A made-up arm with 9 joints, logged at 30 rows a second.
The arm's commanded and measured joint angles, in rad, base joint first. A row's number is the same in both.
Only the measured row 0 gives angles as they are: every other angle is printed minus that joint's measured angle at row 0.
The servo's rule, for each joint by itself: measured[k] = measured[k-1] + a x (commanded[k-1-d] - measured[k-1]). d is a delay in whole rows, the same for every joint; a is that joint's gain. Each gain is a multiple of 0.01, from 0.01 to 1. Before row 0 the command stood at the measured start. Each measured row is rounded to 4 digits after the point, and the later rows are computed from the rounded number. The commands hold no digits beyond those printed.
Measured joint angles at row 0:
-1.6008, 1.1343, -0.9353, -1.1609, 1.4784, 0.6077, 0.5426, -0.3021, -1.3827
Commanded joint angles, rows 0 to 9:
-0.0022, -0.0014, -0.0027, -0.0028, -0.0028, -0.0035, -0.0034, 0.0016, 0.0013
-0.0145, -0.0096, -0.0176, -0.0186, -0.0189, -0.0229, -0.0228, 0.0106, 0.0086
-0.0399, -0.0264, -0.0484, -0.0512, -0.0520, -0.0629, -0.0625, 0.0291, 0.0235
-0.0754, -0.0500, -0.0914, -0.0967, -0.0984, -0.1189, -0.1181, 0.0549, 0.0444
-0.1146, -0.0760, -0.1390, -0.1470, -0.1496, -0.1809, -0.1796, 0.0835, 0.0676
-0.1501, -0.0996, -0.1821, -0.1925, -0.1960, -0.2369, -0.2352, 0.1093, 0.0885
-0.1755, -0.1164, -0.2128, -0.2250, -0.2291, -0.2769, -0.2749, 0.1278, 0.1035
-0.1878, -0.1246, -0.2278, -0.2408, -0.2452, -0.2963, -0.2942, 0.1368, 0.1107
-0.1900, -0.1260, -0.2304, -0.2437, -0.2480, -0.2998, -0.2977, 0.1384, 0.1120
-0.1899, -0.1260, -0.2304, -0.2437, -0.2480, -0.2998, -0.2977, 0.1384, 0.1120
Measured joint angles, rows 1 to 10:
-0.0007, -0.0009, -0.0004, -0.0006, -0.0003, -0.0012, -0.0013, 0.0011, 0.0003
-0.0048, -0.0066, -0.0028, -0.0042, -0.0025, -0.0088, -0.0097, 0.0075, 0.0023
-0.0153, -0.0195, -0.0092, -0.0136, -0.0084, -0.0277, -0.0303, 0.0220, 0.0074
-0.0333, -0.0393, -0.0207, -0.0302, -0.0192, -0.0596, -0.0645, 0.0440, 0.0163
-0.0577, -0.0632, -0.0373, -0.0536, -0.0348, -0.1021, -0.1094, 0.0705, 0.0286
-0.0854, -0.0869, -0.0576, -0.0814, -0.0541, -0.1493, -0.1585, 0.0965, 0.0430
-0.1124, -0.1061, -0.0793, -0.1101, -0.0751, -0.1940, -0.2039, 0.1175, 0.0575
-0.1350, -0.1181, -0.1001, -0.1362, -0.0955, -0.2298, -0.2391, 0.1304, 0.0703
-0.1515, -0.1232, -0.1183, -0.1577, -0.1138, -0.2543, -0.2620, 0.1358, 0.0803
-0.1630, -0.1250, -0.1340, -0.1749, -0.1299, -0.2702, -0.2759, 0.1375, 0.0879
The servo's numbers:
d 0
a 0.30 0.65 0.14 0.20 0.12 0.35 0.39 0.67 0.24

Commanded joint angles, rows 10 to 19:
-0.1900, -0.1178, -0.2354, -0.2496, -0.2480, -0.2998, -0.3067, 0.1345, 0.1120
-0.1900, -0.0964, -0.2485, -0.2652, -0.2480, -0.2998, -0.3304, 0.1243, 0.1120
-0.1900, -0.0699, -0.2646, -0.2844, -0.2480, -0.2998, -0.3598, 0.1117, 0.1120
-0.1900, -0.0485, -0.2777, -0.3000, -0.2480, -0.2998, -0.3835, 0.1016, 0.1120
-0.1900, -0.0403, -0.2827, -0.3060, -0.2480, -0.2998, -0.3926, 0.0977, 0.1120
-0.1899, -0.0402, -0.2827, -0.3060, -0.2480, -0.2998, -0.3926, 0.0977, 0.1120
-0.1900, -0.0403, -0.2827, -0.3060, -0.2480, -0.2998, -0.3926, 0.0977, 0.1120
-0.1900, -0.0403, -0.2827, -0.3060, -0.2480, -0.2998, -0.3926, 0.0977, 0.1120
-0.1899, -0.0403, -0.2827, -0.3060, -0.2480, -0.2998, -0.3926, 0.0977, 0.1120
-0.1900, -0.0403, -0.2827, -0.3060, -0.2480, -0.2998, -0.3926, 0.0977, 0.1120
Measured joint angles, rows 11 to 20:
-0.1711, -0.1203, -0.1482, -0.1898, -0.1441, -0.2806, -0.2879, 0.1355, 0.0937
-0.1768, -0.1048, -0.1622, -0.2049, -0.1566, -0.2873, -0.3045, 0.1280, 0.0981
-0.1808, -0.0821, -0.1765, -0.2208, -0.1676, -0.2917, -0.3261, 0.1171, 0.1014
-0.1836, -0.0603, -0.1907, -0.2366, -0.1772, -0.2945, -0.3485, 0.1067, 0.1039
-0.1855, -0.0473, -0.2036, -0.2505, -0.1857, -0.2964, -0.3657, 0.1007, 0.1058
-0.1868, -0.0427, -0.2147, -0.2616, -0.1932, -0.2976, -0.3762, 0.0987, 0.1073
-0.1878, -0.0411, -0.2242, -0.2705, -0.1998, -0.2984, -0.3826, 0.0980, 0.1084
-0.1885, -0.0406, -0.2324, -0.2776, -0.2056, -0.2989, -0.3865, 0.0978, 0.1093
-0.1889, -0.0404, -0.2394, -0.2833, -0.2107, -0.2992, -0.3889, 0.0977, 0.1099
-0.1892, -0.0403, -0.2455, -0.2878, -0.2152, -0.2994, -0.3903, 0.0977, 0.1104

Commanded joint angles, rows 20 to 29:
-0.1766, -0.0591, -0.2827, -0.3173, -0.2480, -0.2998, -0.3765, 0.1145, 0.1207
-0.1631, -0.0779, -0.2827, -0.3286, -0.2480, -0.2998, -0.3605, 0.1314, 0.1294
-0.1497, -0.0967, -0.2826, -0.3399, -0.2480, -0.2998, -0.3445, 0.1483, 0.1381
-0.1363, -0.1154, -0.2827, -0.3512, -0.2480, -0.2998, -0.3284, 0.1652, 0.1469
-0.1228, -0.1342, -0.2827, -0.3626, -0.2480, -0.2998, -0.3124, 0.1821, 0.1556
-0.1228, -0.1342, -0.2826, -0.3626, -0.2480, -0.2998, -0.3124, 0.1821, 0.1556
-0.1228, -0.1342, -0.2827, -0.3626, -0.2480, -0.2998, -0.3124, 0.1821, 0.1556
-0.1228, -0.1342, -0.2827, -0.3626, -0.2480, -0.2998, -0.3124, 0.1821, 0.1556
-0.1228, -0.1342, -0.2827, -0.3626, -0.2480, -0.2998, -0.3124, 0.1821, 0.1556
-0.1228, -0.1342, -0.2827, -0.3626, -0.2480, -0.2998, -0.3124, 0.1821, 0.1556
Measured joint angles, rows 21 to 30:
-0.1854, -0.0525, -0.2507, -0.2937, -0.2191, -0.2995, -0.3849, 0.1090, 0.1129
-0.1787, -0.0690, -0.2552, -0.3007, -0.2226, -0.2996, -0.3754, 0.1240, 0.1169
-0.1700, -0.0870, -0.2590, -0.3085, -0.2256, -0.2997, -0.3633, 0.1403, 0.1220
-0.1599, -0.1055, -0.2623, -0.3170, -0.2283, -0.2997, -0.3497, 0.1570, 0.1280
-0.1488, -0.1242, -0.2652, -0.3261, -0.2307, -0.2997, -0.3352, 0.1738, 0.1346
-0.1410, -0.1307, -0.2676, -0.3334, -0.2328, -0.2997, -0.3263, 0.1794, 0.1396
-0.1355, -0.1330, -0.2697, -0.3392, -0.2346, -0.2997, -0.3209, 0.1812, 0.1434
-0.1317, -0.1338, -0.2715, -0.3439, -0.2362, -0.2997, -0.3176, 0.1818, 0.1463
-0.1290, -0.1341, -0.2731, -0.3476, -0.2376, -0.2997, -0.3156, 0.1820, 0.1485
-0.1271, -0.1342, -0.2744, -0.3506, -0.2388, -0.2997, -0.3144, 0.1821, 0.1502

